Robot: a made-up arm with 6 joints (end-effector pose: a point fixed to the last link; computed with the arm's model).
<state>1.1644 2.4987 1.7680 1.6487 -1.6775 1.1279</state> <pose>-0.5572 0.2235 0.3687 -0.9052 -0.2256 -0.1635 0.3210</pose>
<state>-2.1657 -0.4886 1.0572 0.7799 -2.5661 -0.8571</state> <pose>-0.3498 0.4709 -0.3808 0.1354 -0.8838 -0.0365 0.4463</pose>
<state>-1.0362 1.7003 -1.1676 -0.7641 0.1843 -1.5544</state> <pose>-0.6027 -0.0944 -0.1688 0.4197 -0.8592 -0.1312 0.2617</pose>
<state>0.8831 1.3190 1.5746 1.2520 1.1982 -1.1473</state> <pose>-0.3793 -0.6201 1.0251 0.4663 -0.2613 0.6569 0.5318</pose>
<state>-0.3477 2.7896 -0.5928 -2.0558 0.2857 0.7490</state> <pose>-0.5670 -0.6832 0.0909 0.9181 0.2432 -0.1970 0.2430</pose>
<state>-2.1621 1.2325 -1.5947 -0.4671 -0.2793 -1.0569</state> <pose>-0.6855 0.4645 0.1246 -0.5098 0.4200 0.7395 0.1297</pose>
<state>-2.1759 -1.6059 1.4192 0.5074 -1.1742 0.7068</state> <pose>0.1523 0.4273 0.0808 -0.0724 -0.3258 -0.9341 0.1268</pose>
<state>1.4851 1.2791 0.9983 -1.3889 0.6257 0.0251</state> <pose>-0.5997 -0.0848 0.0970 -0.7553 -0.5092 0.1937 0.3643</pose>
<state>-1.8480 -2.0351 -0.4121 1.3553 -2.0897 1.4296</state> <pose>0.1963 -0.0773 -0.3945 -0.1990 0.9361 0.1065 0.2698</pose>
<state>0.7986 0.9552 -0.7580 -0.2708 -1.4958 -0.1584</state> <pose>0.0514 -0.5155 0.6027 0.3009 -0.3547 0.8801 0.0949</pose>
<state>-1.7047 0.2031 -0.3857 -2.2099 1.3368 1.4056</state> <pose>-0.2623 0.5968 -0.4740 -0.9789 0.1404 0.1003 0.1095</pose>
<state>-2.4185 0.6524 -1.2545 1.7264 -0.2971 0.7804</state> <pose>-0.1619 0.1747 0.3345 0.5036 0.4879 -0.6966 0.1517</pose>
